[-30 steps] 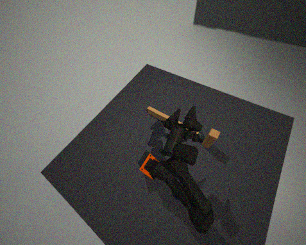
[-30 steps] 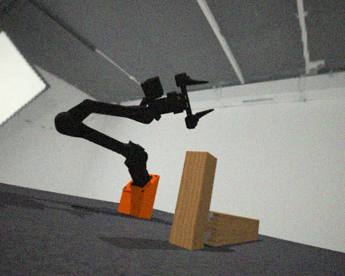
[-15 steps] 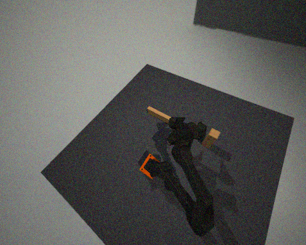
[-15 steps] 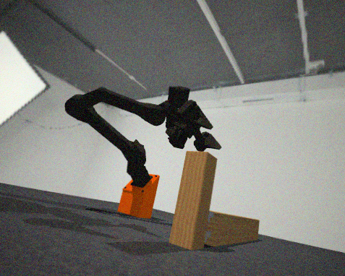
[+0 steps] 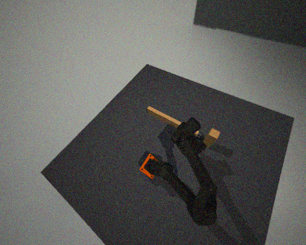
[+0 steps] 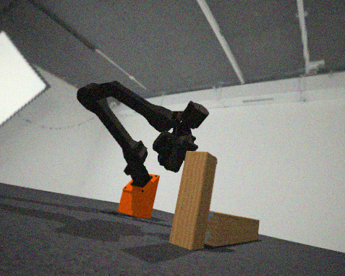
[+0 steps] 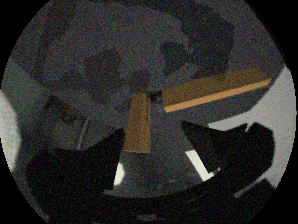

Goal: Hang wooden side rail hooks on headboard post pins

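My gripper tip is now 7 cm to the left of the headboard post, 6 cm short of it and 6 cm above it.
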